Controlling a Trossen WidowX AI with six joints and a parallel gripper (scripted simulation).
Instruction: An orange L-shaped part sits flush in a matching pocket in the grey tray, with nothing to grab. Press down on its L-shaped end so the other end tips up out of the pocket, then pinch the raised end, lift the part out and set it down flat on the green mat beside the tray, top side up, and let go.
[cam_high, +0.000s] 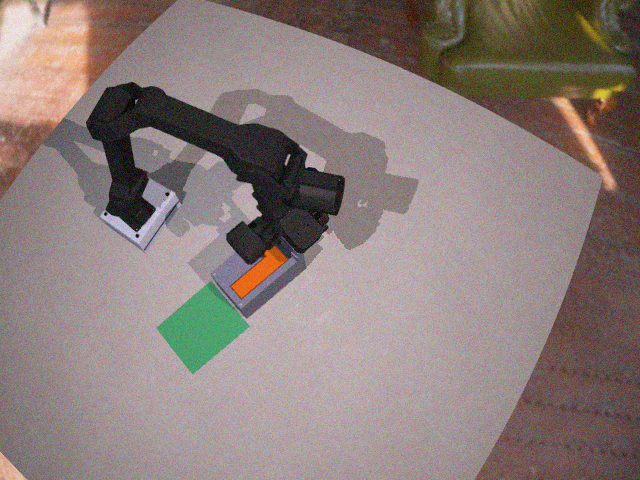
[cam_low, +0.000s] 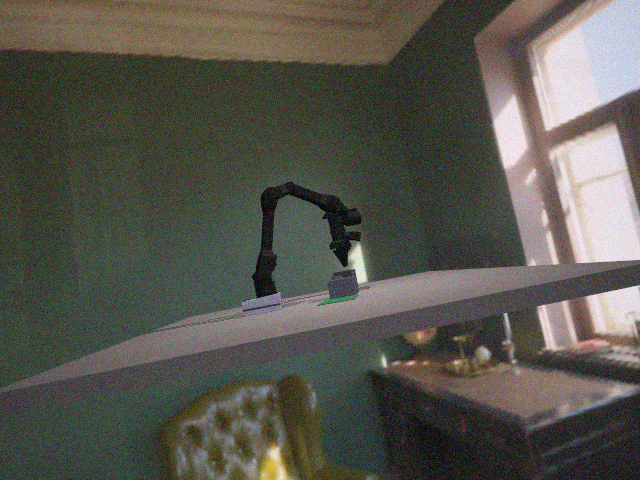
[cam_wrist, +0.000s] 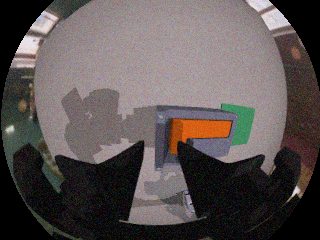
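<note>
My gripper tip is now 6 cm to the left of the orange L-shaped part, 6 cm above it and 2 cm past it. From my gripper tip the other things lie so: green mat: 22 cm to the right, 12 cm below, 5 cm behind.
</note>
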